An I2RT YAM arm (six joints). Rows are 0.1 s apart.
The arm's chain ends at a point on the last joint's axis. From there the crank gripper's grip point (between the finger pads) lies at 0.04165 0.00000 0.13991 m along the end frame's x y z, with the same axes.
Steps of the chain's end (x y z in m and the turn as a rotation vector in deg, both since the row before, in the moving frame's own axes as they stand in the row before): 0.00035, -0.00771, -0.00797, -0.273, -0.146, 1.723; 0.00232, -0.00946, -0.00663, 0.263, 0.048, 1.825; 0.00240, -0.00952, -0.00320, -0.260, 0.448, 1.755; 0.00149, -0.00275, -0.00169, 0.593, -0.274, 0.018; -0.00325, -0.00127, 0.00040, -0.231, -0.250, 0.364; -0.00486, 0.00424, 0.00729, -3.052, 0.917, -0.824; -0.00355, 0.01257, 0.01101, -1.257, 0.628, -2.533; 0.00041, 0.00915, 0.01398, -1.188, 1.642, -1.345
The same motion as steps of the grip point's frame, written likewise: -0.00004, -0.00580, -0.00787, -0.273, -0.146, 1.723; 0.00243, -0.00877, -0.00666, 0.263, 0.048, 1.825; 0.00346, -0.00759, -0.00353, -0.260, 0.448, 1.755; 0.00082, -0.00419, -0.00150, 0.593, -0.274, 0.018; -0.00386, -0.00044, 0.00058, -0.231, -0.250, 0.364; -0.00258, 0.01106, 0.00642, -3.052, 0.917, -0.824; -0.00199, 0.01376, 0.01053, -1.257, 0.628, -2.533; 0.00442, 0.01101, 0.01271, -1.188, 1.642, -1.345
